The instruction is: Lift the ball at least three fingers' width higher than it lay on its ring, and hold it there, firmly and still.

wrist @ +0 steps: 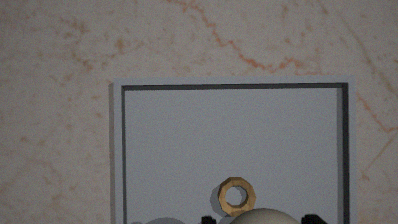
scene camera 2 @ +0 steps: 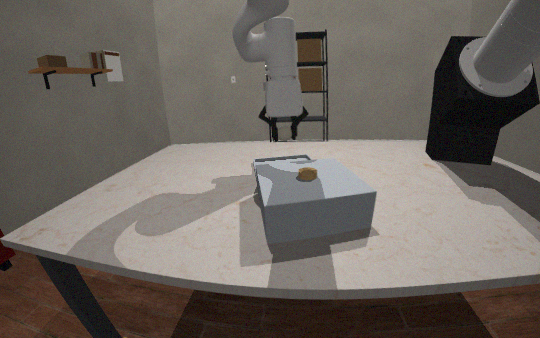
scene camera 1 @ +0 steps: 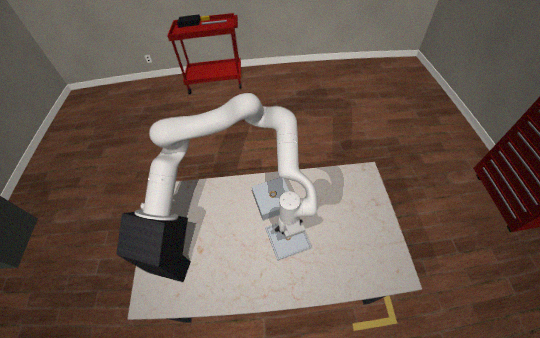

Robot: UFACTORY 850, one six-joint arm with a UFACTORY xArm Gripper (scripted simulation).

Scene:
A grey box (scene camera 2: 300, 202) is 34 cm from the lens.

